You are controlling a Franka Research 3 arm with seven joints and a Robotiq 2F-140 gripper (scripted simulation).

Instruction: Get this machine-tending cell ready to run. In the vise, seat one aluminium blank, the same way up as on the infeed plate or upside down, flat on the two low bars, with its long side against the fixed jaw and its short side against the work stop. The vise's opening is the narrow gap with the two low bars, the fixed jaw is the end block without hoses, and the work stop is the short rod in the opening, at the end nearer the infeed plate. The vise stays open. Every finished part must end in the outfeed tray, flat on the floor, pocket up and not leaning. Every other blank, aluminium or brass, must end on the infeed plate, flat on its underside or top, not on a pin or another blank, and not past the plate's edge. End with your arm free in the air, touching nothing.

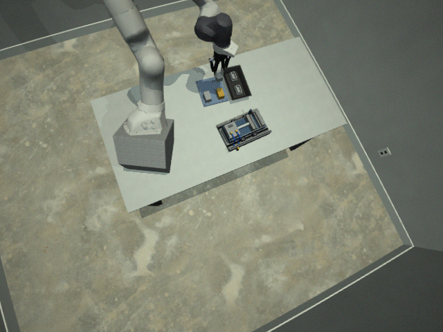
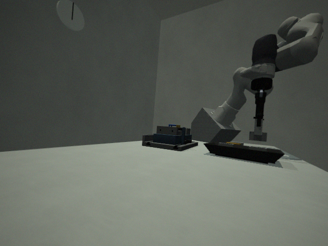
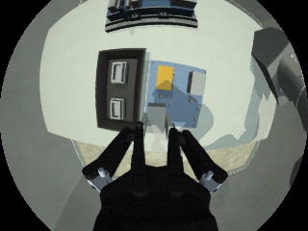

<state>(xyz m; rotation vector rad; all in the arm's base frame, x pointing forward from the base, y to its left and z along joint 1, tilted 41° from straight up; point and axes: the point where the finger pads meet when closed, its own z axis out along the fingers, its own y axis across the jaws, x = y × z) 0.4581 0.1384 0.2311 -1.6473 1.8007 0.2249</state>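
My hand is 10 mm past the brass blank, 90 mm to the left of it and 100 mm above it.
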